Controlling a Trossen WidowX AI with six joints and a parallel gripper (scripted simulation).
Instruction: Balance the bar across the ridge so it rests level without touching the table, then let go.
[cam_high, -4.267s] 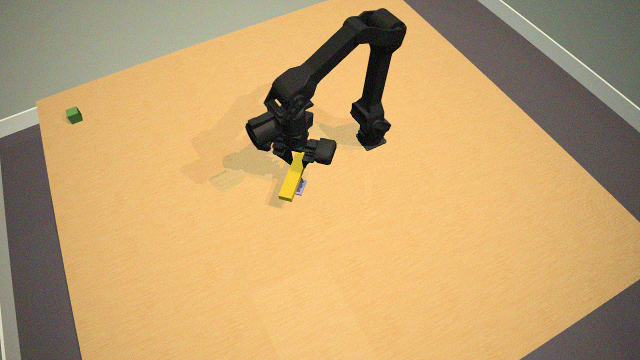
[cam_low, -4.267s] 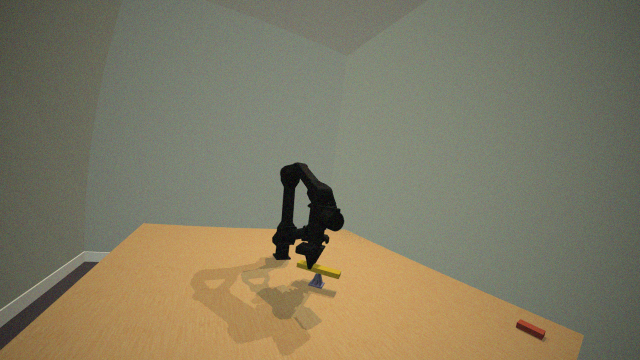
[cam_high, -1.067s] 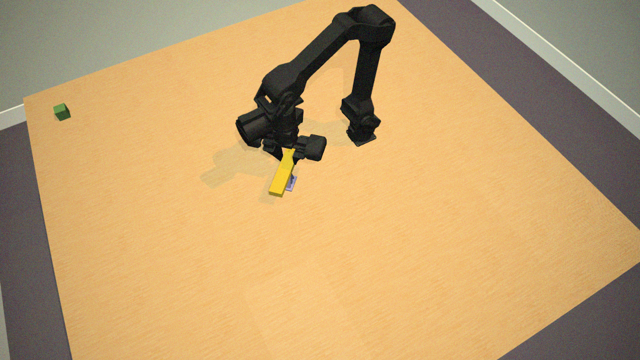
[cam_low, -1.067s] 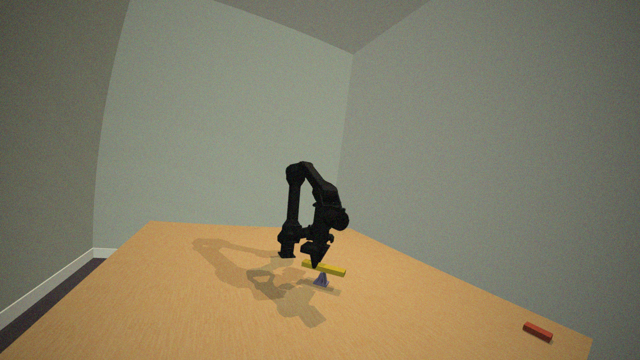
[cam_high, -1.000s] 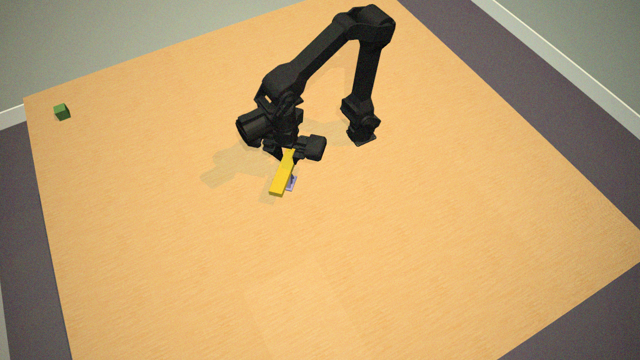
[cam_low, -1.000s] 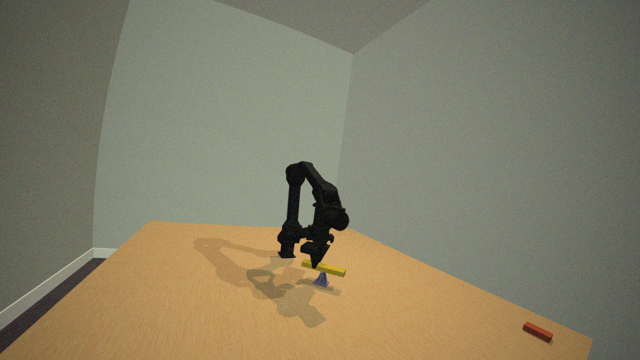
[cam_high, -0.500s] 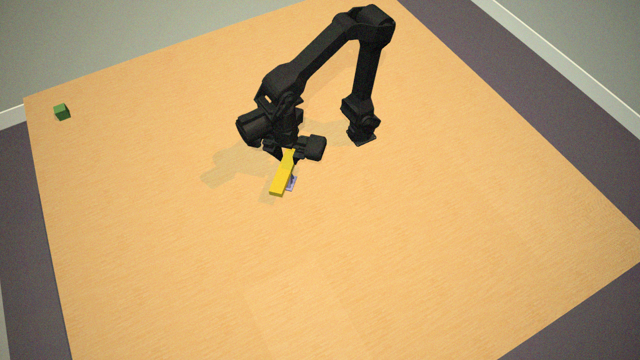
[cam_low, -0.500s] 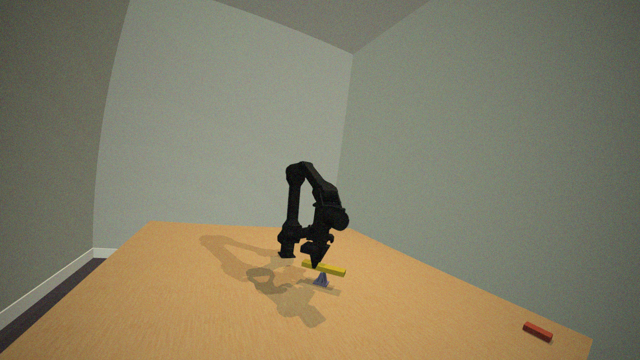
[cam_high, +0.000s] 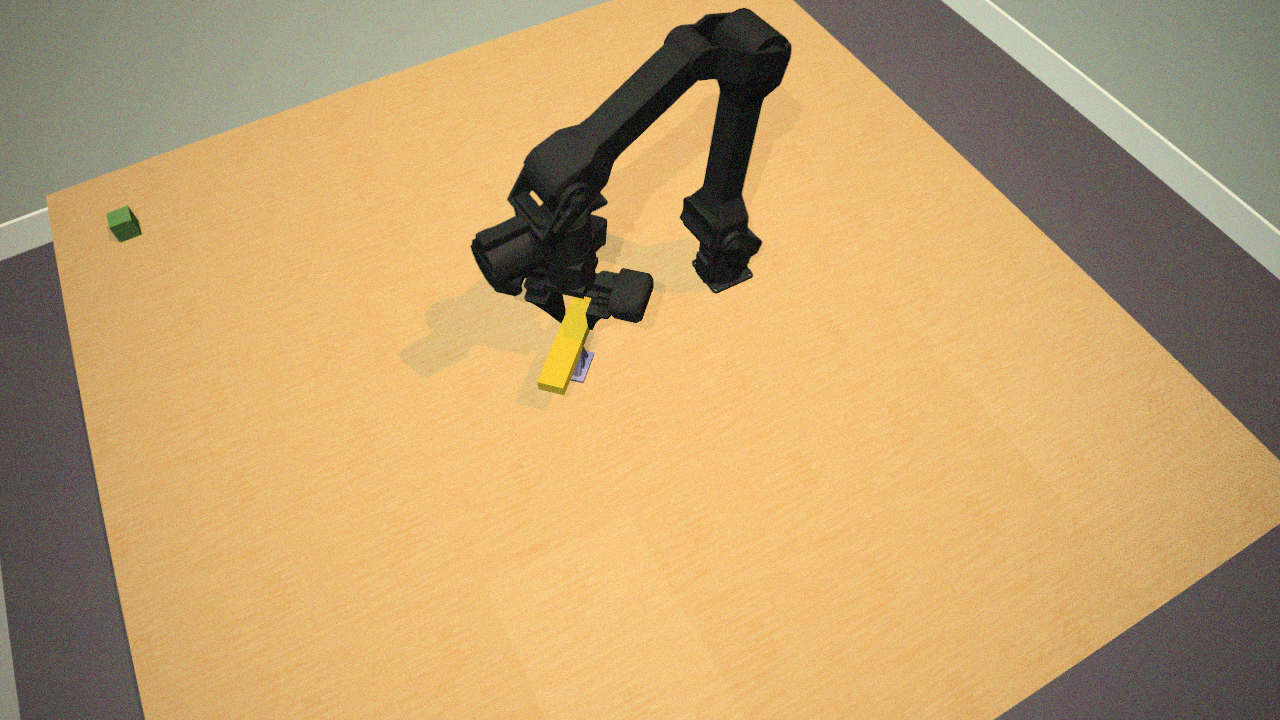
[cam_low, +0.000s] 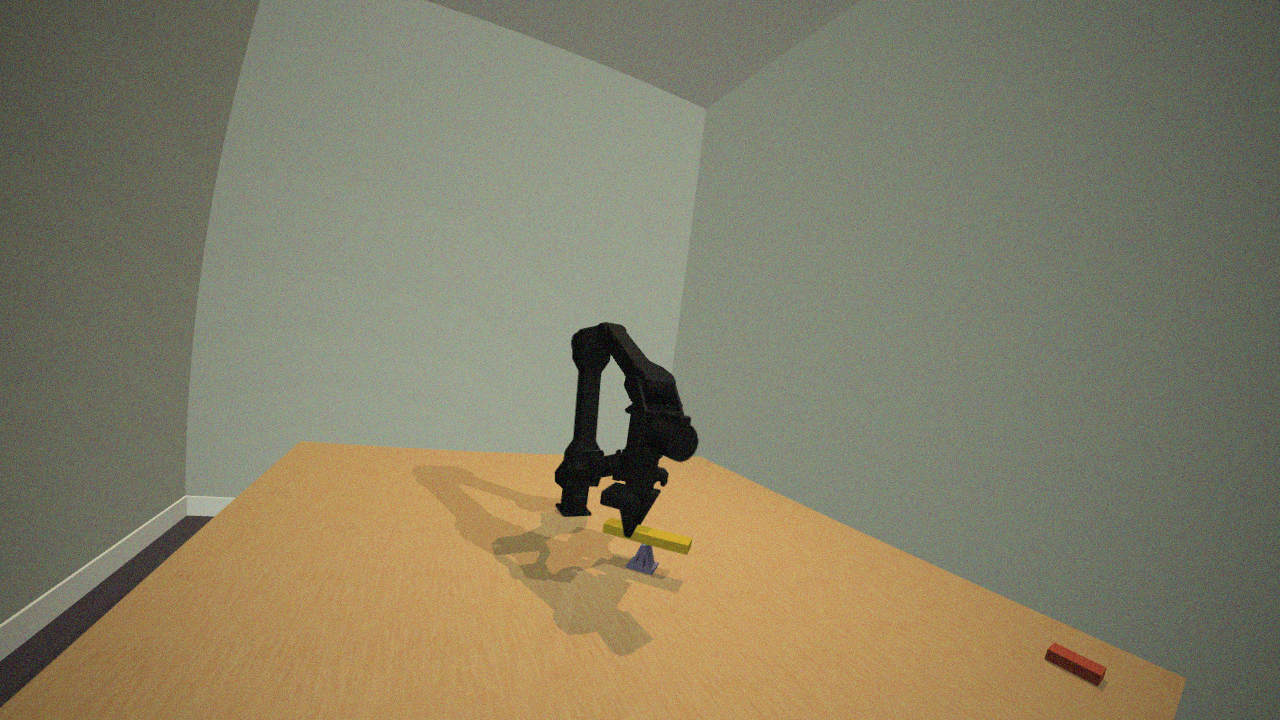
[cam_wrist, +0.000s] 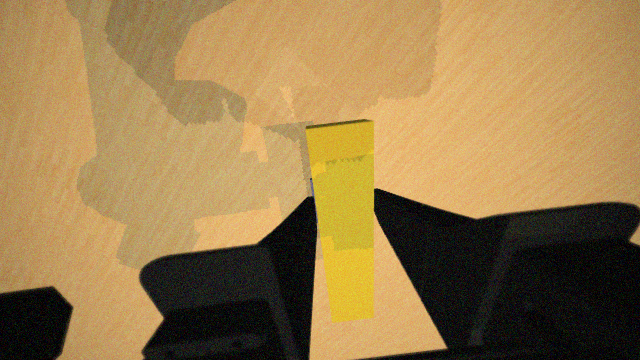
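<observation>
The yellow bar lies 2 cm ahead of my gripper tip and 2 cm to the left of it. The rest, counted from my gripper tip: red block (51 cm ahead, 48 cm to the left, 5 cm below); green cube (51 cm ahead, 52 cm to the right, 4 cm below).
</observation>
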